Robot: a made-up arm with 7 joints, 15 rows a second.
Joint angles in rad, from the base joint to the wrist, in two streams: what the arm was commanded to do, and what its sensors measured. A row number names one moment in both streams.
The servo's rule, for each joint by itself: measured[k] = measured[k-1] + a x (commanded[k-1-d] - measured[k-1]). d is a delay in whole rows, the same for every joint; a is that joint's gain. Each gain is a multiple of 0.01, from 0.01 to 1. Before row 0 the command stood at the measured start. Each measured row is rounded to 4 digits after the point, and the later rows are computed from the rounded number. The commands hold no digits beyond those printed.
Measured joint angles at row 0: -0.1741 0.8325 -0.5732 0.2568 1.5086 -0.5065 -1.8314
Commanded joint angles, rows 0 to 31: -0.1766 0.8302 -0.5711 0.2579 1.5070 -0.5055 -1.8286; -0.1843 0.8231 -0.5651 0.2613 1.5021 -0.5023 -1.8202; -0.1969 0.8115 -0.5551 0.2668 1.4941 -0.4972 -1.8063; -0.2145 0.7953 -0.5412 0.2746 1.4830 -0.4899 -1.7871; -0.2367 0.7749 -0.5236 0.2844 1.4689 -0.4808 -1.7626; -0.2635 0.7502 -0.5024 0.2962 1.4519 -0.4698 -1.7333; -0.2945 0.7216 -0.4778 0.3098 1.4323 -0.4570 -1.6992; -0.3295 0.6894 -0.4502 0.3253 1.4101 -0.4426 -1.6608; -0.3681 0.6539 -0.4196 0.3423 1.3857 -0.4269 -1.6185; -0.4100 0.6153 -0.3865 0.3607 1.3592 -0.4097 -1.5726; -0.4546 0.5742 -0.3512 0.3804 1.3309 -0.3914 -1.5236; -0.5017 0.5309 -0.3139 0.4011 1.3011 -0.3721 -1.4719; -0.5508 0.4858 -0.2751 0.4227 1.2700 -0.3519 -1.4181; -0.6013 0.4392 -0.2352 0.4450 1.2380 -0.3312 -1.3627; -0.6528 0.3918 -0.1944 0.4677 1.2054 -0.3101 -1.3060; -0.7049 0.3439 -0.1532 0.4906 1.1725 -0.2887 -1.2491; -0.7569 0.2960 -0.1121 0.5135 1.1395 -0.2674 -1.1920; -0.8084 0.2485 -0.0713 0.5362 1.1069 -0.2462 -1.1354; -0.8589 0.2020 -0.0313 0.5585 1.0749 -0.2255 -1.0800; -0.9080 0.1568 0.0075 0.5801 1.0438 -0.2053 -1.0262; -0.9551 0.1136 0.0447 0.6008 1.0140 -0.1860 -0.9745; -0.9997 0.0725 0.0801 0.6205 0.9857 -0.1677 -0.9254; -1.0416 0.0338 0.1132 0.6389 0.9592 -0.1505 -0.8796; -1.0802 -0.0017 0.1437 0.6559 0.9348 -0.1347 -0.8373; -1.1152 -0.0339 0.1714 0.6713 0.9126 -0.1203 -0.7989; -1.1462 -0.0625 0.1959 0.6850 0.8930 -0.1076 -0.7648; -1.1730 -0.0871 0.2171 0.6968 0.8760 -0.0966 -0.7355; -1.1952 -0.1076 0.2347 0.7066 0.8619 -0.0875 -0.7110; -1.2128 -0.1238 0.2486 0.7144 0.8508 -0.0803 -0.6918; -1.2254 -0.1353 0.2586 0.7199 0.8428 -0.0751 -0.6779; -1.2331 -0.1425 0.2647 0.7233 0.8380 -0.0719 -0.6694; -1.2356 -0.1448 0.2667 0.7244 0.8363 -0.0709 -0.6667
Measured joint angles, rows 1 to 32: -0.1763 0.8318 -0.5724 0.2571 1.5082 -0.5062 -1.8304; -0.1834 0.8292 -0.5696 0.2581 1.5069 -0.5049 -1.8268; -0.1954 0.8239 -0.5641 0.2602 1.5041 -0.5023 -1.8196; -0.2124 0.8153 -0.5554 0.2637 1.4995 -0.4981 -1.8082; -0.2340 0.8032 -0.5433 0.2687 1.4928 -0.4922 -1.7922; -0.2603 0.7873 -0.5278 0.2753 1.4838 -0.4846 -1.7716; -0.2907 0.7676 -0.5088 0.2836 1.4725 -0.4752 -1.7463; -0.3252 0.7441 -0.4865 0.2936 1.4588 -0.4641 -1.7164; -0.3634 0.7170 -0.4611 0.3053 1.4427 -0.4515 -1.6821; -0.4049 0.6865 -0.4328 0.3186 1.4243 -0.4373 -1.6438; -0.4491 0.6528 -0.4018 0.3334 1.4038 -0.4217 -1.6017; -0.4959 0.6162 -0.3684 0.3496 1.3812 -0.4048 -1.5563; -0.5448 0.5771 -0.3329 0.3671 1.3567 -0.3868 -1.5079; -0.5951 0.5357 -0.2958 0.3858 1.3306 -0.3679 -1.4571; -0.6465 0.4925 -0.2573 0.4055 1.3031 -0.3482 -1.4042; -0.6985 0.4479 -0.2177 0.4259 1.2744 -0.3280 -1.3499; -0.7505 0.4023 -0.1776 0.4469 1.2447 -0.3074 -1.2946; -0.8020 0.3562 -0.1372 0.4683 1.2144 -0.2866 -1.2389; -0.8526 0.3099 -0.0970 0.4899 1.1837 -0.2658 -1.1833; -0.9019 0.2640 -0.0573 0.5115 1.1529 -0.2452 -1.1283; -0.9492 0.2189 -0.0185 0.5329 1.1223 -0.2251 -1.0745; -0.9941 0.1750 0.0190 0.5539 1.0922 -0.2056 -1.0223; -1.0364 0.1326 0.0548 0.5743 1.0629 -0.1869 -0.9724; -1.0754 0.0923 0.0886 0.5939 1.0347 -0.1692 -0.9251; -1.1108 0.0544 0.1201 0.6125 1.0078 -0.1526 -0.8809; -1.1423 0.0193 0.1489 0.6299 0.9825 -0.1373 -0.8403; -1.1696 -0.0126 0.1748 0.6460 0.9591 -0.1235 -0.8036; -1.1924 -0.0411 0.1976 0.6605 0.9377 -0.1113 -0.7712; -1.2106 -0.0659 0.2170 0.6734 0.9186 -0.1008 -0.7434; -1.2238 -0.0867 0.2328 0.6846 0.9019 -0.0921 -0.7205; -1.2321 -0.1034 0.2449 0.6939 0.8878 -0.0852 -0.7026; -1.2352 -0.1158 0.2532 0.7012 0.8765 -0.0803 -0.6900
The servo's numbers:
d 0
a 0.89 0.30 0.38 0.24 0.22 0.34 0.35

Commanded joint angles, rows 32 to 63: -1.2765 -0.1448 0.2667 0.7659 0.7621 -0.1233 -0.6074; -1.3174 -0.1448 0.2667 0.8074 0.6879 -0.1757 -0.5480; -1.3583 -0.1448 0.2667 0.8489 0.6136 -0.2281 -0.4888; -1.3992 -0.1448 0.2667 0.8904 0.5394 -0.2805 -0.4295; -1.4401 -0.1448 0.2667 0.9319 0.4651 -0.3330 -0.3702; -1.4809 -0.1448 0.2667 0.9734 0.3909 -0.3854 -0.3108; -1.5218 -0.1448 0.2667 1.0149 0.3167 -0.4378 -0.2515; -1.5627 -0.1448 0.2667 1.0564 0.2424 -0.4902 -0.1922; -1.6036 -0.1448 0.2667 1.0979 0.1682 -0.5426 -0.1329; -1.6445 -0.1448 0.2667 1.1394 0.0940 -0.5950 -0.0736; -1.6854 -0.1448 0.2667 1.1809 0.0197 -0.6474 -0.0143; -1.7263 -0.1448 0.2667 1.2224 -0.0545 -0.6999 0.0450; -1.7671 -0.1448 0.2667 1.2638 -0.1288 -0.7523 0.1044; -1.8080 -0.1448 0.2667 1.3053 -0.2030 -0.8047 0.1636; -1.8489 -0.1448 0.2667 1.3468 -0.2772 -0.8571 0.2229; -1.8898 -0.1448 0.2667 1.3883 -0.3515 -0.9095 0.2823; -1.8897 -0.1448 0.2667 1.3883 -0.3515 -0.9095 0.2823; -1.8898 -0.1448 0.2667 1.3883 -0.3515 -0.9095 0.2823; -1.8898 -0.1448 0.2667 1.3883 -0.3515 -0.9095 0.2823; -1.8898 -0.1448 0.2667 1.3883 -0.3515 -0.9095 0.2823; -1.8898 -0.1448 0.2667 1.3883 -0.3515 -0.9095 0.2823; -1.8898 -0.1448 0.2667 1.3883 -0.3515 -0.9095 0.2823; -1.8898 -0.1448 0.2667 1.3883 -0.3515 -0.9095 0.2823; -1.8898 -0.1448 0.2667 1.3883 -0.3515 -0.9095 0.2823; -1.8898 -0.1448 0.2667 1.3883 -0.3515 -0.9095 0.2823; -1.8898 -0.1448 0.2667 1.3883 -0.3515 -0.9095 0.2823; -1.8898 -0.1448 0.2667 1.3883 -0.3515 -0.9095 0.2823; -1.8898 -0.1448 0.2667 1.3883 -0.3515 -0.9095 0.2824; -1.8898 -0.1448 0.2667 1.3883 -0.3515 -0.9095 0.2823; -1.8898 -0.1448 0.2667 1.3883 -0.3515 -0.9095 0.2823; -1.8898 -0.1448 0.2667 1.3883 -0.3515 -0.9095 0.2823; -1.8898 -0.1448 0.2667 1.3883 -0.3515 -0.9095 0.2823
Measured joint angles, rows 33 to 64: -1.2720 -0.1245 0.2583 0.7167 0.8513 -0.0949 -0.6611; -1.3124 -0.1306 0.2615 0.7385 0.8154 -0.1224 -0.6215; -1.3533 -0.1349 0.2635 0.7650 0.7710 -0.1583 -0.5751; -1.3942 -0.1379 0.2647 0.7951 0.7200 -0.1998 -0.5241; -1.4351 -0.1400 0.2655 0.8279 0.6639 -0.2451 -0.4702; -1.4759 -0.1414 0.2660 0.8628 0.6038 -0.2928 -0.4144; -1.5168 -0.1424 0.2663 0.8993 0.5406 -0.3421 -0.3574; -1.5577 -0.1431 0.2665 0.9370 0.4750 -0.3925 -0.2996; -1.5986 -0.1436 0.2666 0.9756 0.4075 -0.4435 -0.2413; -1.6395 -0.1440 0.2666 1.0149 0.3385 -0.4950 -0.1826; -1.6804 -0.1442 0.2666 1.0547 0.2684 -0.5468 -0.1237; -1.7213 -0.1444 0.2666 1.0949 0.1974 -0.5989 -0.0647; -1.7621 -0.1445 0.2666 1.1354 0.1256 -0.6511 -0.0055; -1.8030 -0.1446 0.2666 1.1762 0.0533 -0.7033 0.0537; -1.8439 -0.1447 0.2666 1.2171 -0.0194 -0.7556 0.1129; -1.8848 -0.1447 0.2666 1.2582 -0.0925 -0.8079 0.1722; -1.8892 -0.1447 0.2666 1.2894 -0.1495 -0.8424 0.2107; -1.8897 -0.1447 0.2666 1.3131 -0.1939 -0.8652 0.2358; -1.8898 -0.1447 0.2666 1.3311 -0.2286 -0.8803 0.2521; -1.8898 -0.1447 0.2666 1.3448 -0.2556 -0.8902 0.2627; -1.8898 -0.1447 0.2666 1.3552 -0.2767 -0.8968 0.2696; -1.8898 -0.1447 0.2666 1.3631 -0.2932 -0.9011 0.2740; -1.8898 -0.1447 0.2666 1.3691 -0.3060 -0.9040 0.2769; -1.8898 -0.1447 0.2666 1.3737 -0.3160 -0.9059 0.2788; -1.8898 -0.1447 0.2666 1.3772 -0.3238 -0.9071 0.2800; -1.8898 -0.1447 0.2666 1.3799 -0.3299 -0.9079 0.2808; -1.8898 -0.1447 0.2666 1.3819 -0.3347 -0.9084 0.2813; -1.8898 -0.1447 0.2666 1.3834 -0.3384 -0.9088 0.2817; -1.8898 -0.1447 0.2666 1.3846 -0.3413 -0.9090 0.2819; -1.8898 -0.1447 0.2666 1.3855 -0.3435 -0.9092 0.2820; -1.8898 -0.1447 0.2666 1.3862 -0.3453 -0.9093 0.2821; -1.8898 -0.1447 0.2666 1.3867 -0.3467 -0.9094 0.2822
